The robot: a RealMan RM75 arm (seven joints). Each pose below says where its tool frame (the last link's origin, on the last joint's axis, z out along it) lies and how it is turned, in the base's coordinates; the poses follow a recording.
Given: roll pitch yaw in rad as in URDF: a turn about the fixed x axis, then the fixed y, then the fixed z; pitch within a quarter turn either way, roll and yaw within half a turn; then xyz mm.
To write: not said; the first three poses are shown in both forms.
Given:
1: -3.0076, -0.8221, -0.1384, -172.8, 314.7, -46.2
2: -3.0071, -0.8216, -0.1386, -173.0, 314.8, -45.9
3: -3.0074, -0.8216, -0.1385, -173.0, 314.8, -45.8
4: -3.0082, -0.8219, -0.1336, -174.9, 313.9, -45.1
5: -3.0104, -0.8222, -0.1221, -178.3, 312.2, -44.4
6: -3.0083, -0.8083, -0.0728, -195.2, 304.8, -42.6
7: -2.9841, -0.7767, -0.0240, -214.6, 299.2, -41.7
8: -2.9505, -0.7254, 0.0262, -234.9, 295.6, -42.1
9: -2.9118, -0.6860, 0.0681, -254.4, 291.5, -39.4
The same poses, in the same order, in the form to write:
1: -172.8, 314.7, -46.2, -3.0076, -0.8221, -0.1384
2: -173.0, 314.8, -45.9, -3.0071, -0.8216, -0.1386
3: -173.0, 314.8, -45.8, -3.0074, -0.8216, -0.1385
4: -174.9, 313.9, -45.1, -3.0082, -0.8219, -0.1336
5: -178.3, 312.2, -44.4, -3.0104, -0.8222, -0.1221
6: -195.2, 304.8, -42.6, -3.0083, -0.8083, -0.0728
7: -214.6, 299.2, -41.7, -2.9841, -0.7767, -0.0240
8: -234.9, 295.6, -42.1, -2.9505, -0.7254, 0.0262
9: -254.4, 291.5, -39.4, -2.9118, -0.6860, 0.0681
